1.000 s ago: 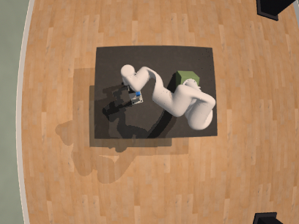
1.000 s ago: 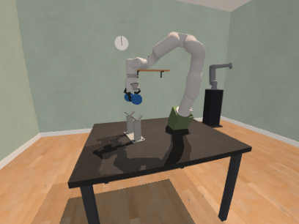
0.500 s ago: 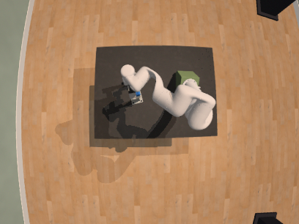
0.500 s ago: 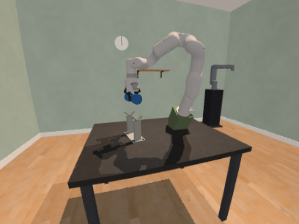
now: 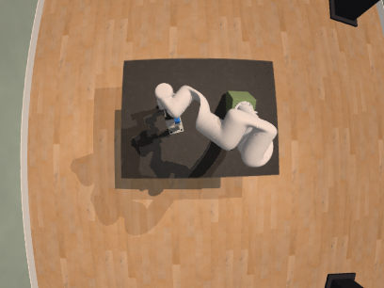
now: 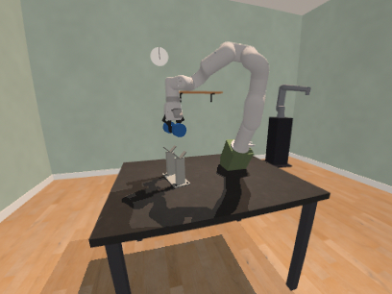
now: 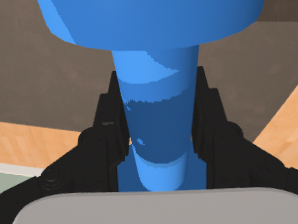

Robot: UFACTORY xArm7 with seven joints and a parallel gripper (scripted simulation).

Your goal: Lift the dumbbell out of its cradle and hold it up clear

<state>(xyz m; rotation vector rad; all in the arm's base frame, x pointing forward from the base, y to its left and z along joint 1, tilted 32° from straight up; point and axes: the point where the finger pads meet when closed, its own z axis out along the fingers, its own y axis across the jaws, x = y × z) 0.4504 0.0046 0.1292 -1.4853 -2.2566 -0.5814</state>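
My hand is right at the blue dumbbell. Round my hand: grey cradle: 23 cm below.
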